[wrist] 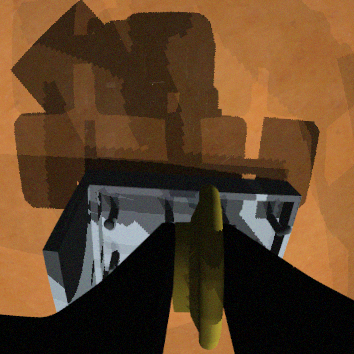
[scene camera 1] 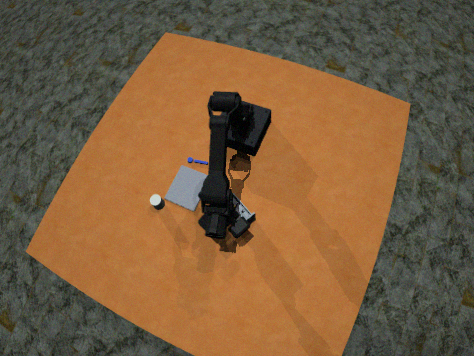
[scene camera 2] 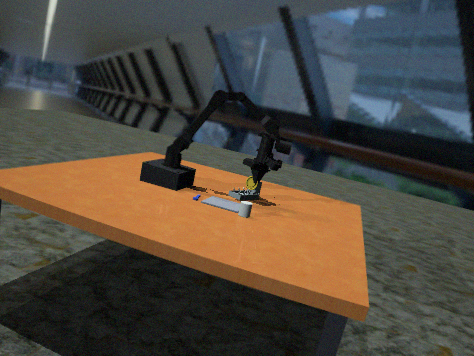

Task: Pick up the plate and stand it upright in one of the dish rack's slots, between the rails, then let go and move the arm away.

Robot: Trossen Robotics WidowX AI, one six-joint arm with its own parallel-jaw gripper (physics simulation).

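Note:
The yellow plate (scene camera 2: 252,183) (wrist: 211,270) is upright, seen edge-on in the wrist view. My gripper (scene camera 2: 256,179) (wrist: 194,235) is shut on it, with the black fingers on either side. The grey dish rack (scene camera 1: 244,208) (scene camera 2: 244,196) (wrist: 131,234) is directly below, with its upright end panel at the left in the wrist view. The plate's lower part is close over the rack and lines up between two middle pegs in the wrist view; whether it touches the rack floor I cannot tell. The arm hides the plate in scene camera 1, and the fingers hide part of the rack in the wrist view.
A flat grey slab (scene camera 1: 185,189) (scene camera 2: 220,203) lies beside the rack. A white cup (scene camera 1: 156,201) (scene camera 2: 245,209) stands by its outer side. A small blue utensil (scene camera 1: 201,162) (scene camera 2: 196,197) lies between the slab and the arm's black base (scene camera 1: 248,132) (scene camera 2: 167,176).

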